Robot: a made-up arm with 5 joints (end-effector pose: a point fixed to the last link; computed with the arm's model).
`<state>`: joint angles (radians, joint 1 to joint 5).
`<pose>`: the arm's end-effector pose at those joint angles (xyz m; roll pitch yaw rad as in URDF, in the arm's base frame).
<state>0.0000 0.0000 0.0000 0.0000 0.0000</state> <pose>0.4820 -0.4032 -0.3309 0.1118 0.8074 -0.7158</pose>
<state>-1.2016 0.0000 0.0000 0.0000 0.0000</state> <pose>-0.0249 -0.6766 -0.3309 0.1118 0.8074 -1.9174</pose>
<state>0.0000 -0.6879 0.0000 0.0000 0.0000</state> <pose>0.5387 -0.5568 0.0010 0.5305 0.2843 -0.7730</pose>
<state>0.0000 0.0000 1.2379 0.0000 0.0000</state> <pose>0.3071 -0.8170 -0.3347 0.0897 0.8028 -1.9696</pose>
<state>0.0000 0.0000 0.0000 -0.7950 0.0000</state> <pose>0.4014 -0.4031 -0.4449 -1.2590 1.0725 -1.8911</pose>
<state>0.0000 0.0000 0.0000 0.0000 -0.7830</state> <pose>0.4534 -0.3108 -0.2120 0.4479 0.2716 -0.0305</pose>
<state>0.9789 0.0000 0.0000 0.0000 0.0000</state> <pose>0.4752 0.0758 -0.3309 0.1118 0.8074 0.2631</pose>
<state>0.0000 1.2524 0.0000 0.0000 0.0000</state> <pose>-0.0943 -0.2272 -0.5565 -2.3488 1.1284 -2.4912</pose>
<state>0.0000 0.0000 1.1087 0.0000 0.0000</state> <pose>0.3479 -0.7881 -0.3346 0.0914 0.8042 -1.8392</pose>
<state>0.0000 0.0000 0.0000 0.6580 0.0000</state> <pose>0.4691 -0.4031 -0.2152 0.5395 0.2554 -0.4881</pose>
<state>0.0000 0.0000 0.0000 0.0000 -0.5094</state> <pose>0.4768 -0.3400 -0.2520 0.3898 0.4780 -0.2235</pose>
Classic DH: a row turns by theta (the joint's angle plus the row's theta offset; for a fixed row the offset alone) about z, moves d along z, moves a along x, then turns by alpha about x. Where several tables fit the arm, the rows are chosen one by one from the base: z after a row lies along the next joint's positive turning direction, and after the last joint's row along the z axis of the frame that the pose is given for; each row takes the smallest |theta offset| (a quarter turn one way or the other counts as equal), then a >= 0, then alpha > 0; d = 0 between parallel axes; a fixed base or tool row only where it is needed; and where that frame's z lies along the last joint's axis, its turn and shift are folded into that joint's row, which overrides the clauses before.
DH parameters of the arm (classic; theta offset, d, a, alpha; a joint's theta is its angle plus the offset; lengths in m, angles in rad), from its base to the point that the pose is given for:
base (fixed): -1.4018 0 0.1725 0
joint 1: 1.2696 0.0579 0.0124 -1.1593
joint 2: 0.0091 -0.3358 0.1059 -1.9713
joint 3: -0.1285 0.2133 0.2017 -1.5828
joint 4: -0.1531 -0.0967 -0.0203 2.4559
joint 5: 0.9914 0.3388 0.1228 2.7059
tool (fixed): 0.1138 0.3767 0 0

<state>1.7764 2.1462 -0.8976 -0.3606 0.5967</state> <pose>0.3134 -0.6261 -0.0081 2.4253 0.3800 -0.5809</pose>
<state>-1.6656 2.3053 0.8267 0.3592 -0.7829</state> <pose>-0.1602 0.2223 -0.3877 -2.7192 1.2369 2.0472</pose>
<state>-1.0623 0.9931 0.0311 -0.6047 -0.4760</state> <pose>-0.0111 -0.1630 -0.5690 -2.7546 1.1525 2.3450</pose>
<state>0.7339 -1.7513 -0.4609 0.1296 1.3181</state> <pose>0.5844 -0.4012 0.2300 1.0091 0.5699 -0.5640</pose>
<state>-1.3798 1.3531 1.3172 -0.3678 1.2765</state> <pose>-0.4687 0.0244 -0.3551 -0.9106 -0.8529 1.4400</pose>
